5 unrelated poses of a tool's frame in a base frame.
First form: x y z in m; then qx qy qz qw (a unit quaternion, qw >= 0).
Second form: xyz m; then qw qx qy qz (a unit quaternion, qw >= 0). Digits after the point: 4 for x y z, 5 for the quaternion.
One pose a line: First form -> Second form
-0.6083, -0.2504, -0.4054, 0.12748, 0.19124, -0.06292, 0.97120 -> -0.6083, -0.2504, -0.4054, 0.97120, 0.12748, 0.19124, -0.06292
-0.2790, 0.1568, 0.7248, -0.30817, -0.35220, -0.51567, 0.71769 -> -0.2790, 0.1568, 0.7248, 0.71769, -0.30817, -0.35220, -0.51567
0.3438, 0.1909, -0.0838, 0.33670, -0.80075, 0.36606, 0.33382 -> 0.3438, 0.1909, -0.0838, 0.33382, 0.33670, -0.80075, 0.36606
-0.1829, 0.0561, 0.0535, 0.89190, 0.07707, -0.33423, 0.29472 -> -0.1829, 0.0561, 0.0535, 0.29472, 0.89190, 0.07707, -0.33423
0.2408, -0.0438, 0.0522, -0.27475, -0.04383, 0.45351, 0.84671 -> 0.2408, -0.0438, 0.0522, 0.84671, -0.27475, -0.04383, 0.45351
